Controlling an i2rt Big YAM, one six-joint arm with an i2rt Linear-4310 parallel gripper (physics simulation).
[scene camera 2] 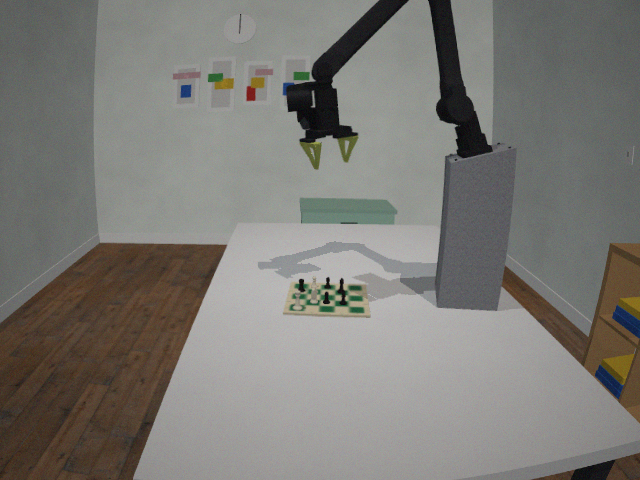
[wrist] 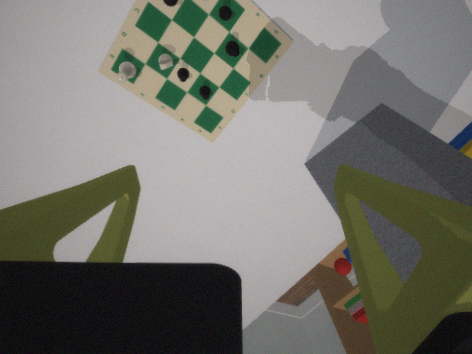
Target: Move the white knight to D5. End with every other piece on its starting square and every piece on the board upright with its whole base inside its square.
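Where they show: gripper, between the fingertips: (scene camera 2: 331, 165) (wrist: 236, 176); arm's base, origin of its link: (scene camera 2: 474, 153).
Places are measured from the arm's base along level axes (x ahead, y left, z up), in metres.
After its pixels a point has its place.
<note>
The chessboard (scene camera 2: 334, 313) @[x 0.351, y 0.162, z -0.412 m] (wrist: 206, 134) @[x 0.281, y 0.155, z -0.412 m] lies on the table with small pieces standing on it. A pale blocky piece (scene camera 2: 314, 296) @[x 0.410, y 0.106, z -0.393 m] (wrist: 165, 61) @[x 0.413, y 0.097, z -0.386 m], which looks like the white knight, stands one row in from the near edge. Another white piece (scene camera 2: 297, 301) @[x 0.446, y 0.155, z -0.390 m] (wrist: 127, 70) @[x 0.446, y 0.145, z -0.392 m] stands in the near left corner area. A third white piece (scene camera 2: 314, 282) @[x 0.426, y -0.004, z -0.397 m] stands behind in the scene view. Several black pieces, among them one (scene camera 2: 326, 298) @[x 0.379, y 0.102, z -0.398 m] (wrist: 183, 74) @[x 0.382, y 0.095, z -0.390 m] beside the knight, stand upright. Square labels are too small to read surely. My gripper (scene camera 2: 331, 164) @[x 0.383, y 0.047, z -0.059 m] (wrist: 236, 176) @[x 0.383, y 0.047, z -0.059 m] is open and empty, high above the table.
The grey pedestal (scene camera 2: 475, 232) @[x -0.002, y 0.081, z -0.200 m] (wrist: 400, 145) @[x 0.070, y -0.070, z -0.300 m] that carries the arm stands on the table (scene camera 2: 361, 392) @[x 0.261, y 0.505, z -0.418 m] (wrist: 200, 210) @[x 0.168, y 0.305, z -0.418 m], right of the board. A wooden shelf (scene camera 2: 594, 341) stands beyond the table's right side. A green cabinet (scene camera 2: 346, 205) is behind the far table edge.
</note>
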